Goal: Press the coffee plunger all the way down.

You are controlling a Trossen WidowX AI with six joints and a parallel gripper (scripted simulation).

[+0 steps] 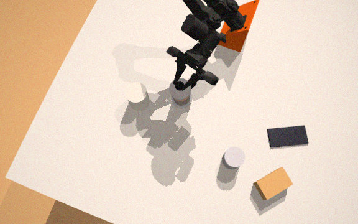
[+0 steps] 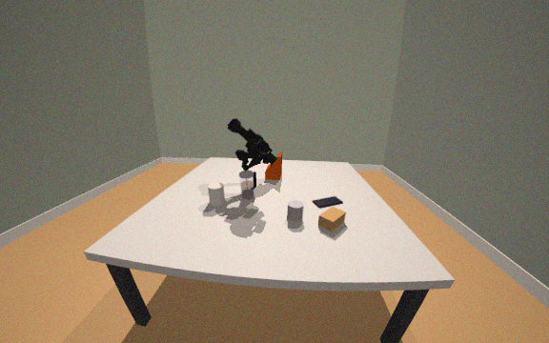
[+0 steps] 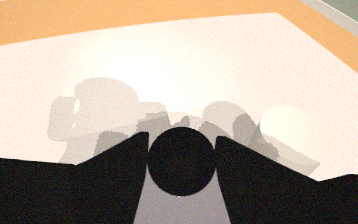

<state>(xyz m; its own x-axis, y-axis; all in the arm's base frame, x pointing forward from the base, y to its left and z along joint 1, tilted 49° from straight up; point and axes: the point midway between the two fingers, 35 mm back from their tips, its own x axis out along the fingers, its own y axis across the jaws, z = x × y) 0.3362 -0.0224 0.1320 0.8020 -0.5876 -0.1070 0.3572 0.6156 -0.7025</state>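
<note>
Now: gripper tip 90 mm above the glass coffee press, 40 mm past it and 10 mm to the right of it. The rest, counted from my gripper tip: cream mug 150 mm to the right, 140 mm below, 30 mm ahead.
</note>
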